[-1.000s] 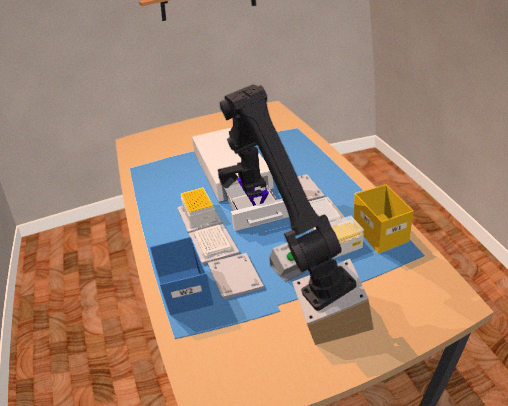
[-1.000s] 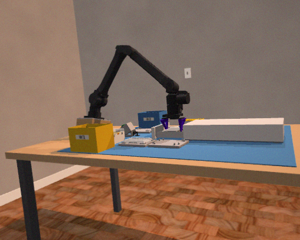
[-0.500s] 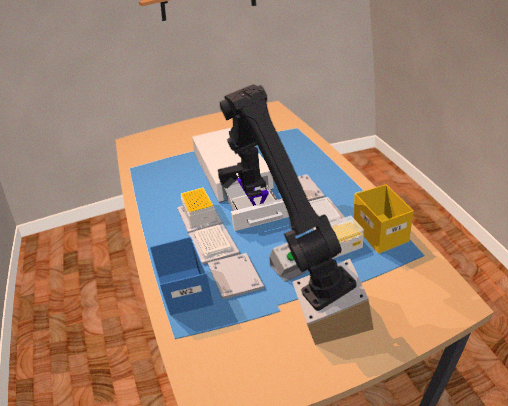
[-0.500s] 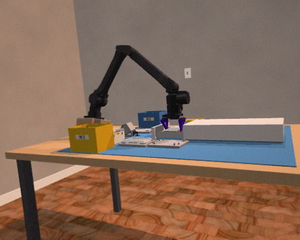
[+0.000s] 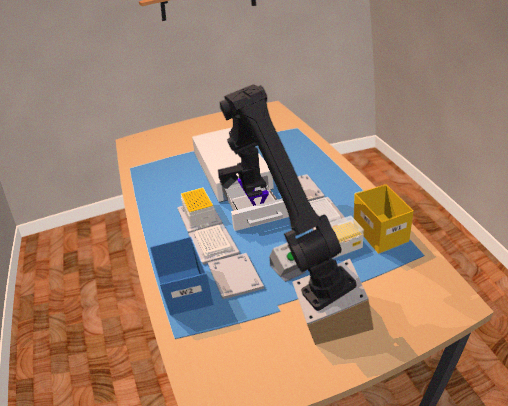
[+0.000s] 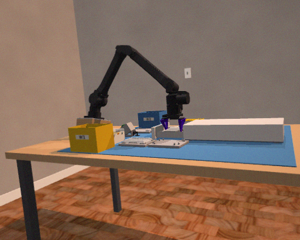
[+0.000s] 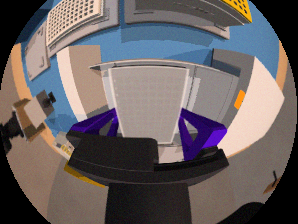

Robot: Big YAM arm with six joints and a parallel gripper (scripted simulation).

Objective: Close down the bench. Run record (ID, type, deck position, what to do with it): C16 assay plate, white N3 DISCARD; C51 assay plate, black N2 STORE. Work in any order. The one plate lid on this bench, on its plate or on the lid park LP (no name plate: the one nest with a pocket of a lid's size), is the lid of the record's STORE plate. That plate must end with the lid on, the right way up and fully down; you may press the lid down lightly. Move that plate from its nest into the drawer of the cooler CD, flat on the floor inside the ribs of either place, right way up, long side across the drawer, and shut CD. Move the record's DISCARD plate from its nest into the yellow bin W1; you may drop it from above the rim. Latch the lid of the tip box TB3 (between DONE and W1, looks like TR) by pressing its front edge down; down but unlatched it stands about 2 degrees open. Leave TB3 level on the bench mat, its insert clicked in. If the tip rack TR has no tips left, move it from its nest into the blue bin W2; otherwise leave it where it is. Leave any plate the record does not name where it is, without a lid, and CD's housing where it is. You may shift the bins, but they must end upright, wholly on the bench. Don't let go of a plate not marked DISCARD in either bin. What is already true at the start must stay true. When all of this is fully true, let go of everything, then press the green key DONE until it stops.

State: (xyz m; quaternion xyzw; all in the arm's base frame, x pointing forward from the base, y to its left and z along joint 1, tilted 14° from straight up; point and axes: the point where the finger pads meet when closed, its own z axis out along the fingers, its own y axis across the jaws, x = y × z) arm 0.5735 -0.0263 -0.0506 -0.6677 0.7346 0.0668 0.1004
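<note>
Now: hand right at the black plate. The rest, counted from my hand: cooler CD 17 cm ahead, 2 cm to the right; cooler drawer 3 cm ahead, 1 cm below; plate lid right at my hand.
</note>
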